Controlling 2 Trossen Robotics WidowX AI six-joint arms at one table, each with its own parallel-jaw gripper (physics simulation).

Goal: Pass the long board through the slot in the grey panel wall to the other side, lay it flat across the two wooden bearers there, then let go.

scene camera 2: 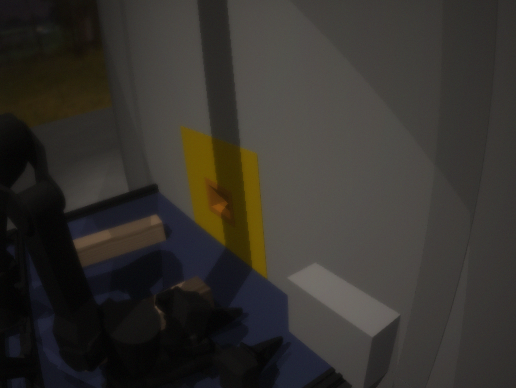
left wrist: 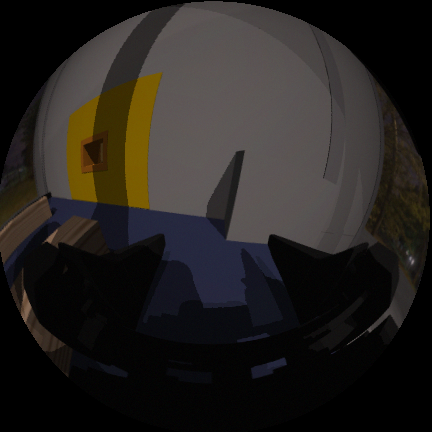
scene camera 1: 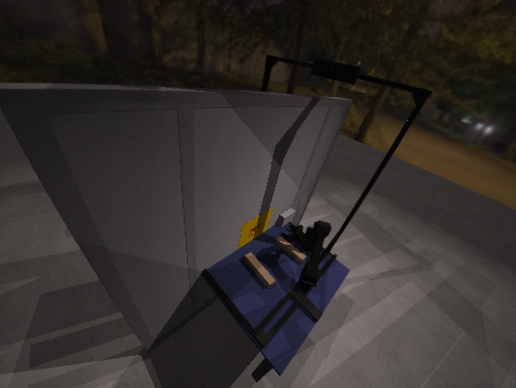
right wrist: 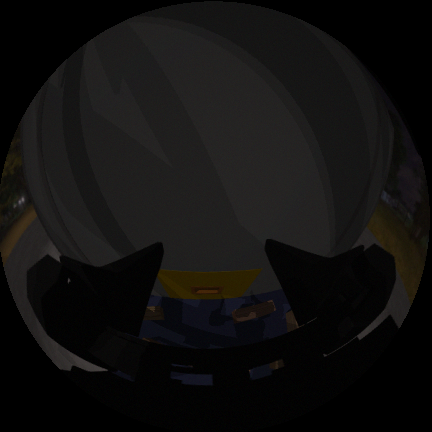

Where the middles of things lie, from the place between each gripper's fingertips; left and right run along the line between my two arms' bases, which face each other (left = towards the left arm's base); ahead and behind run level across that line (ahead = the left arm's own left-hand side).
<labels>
My right gripper is now 310 mm above the slot (scene camera 2: pixel 219 198), 110 mm to the right of it and 10 mm short of it. Round my right hand: grey block (scene camera 2: pixel 354 333) (360 mm below, 320 mm behind, 120 mm to the left).
Right now the grey block is 90 mm behind my left hand, 100 mm to the right of it and 20 mm above it. From my left hand the other things lie so: slot (240 mm ahead, 110 mm to the right, 70 mm above).
</labels>
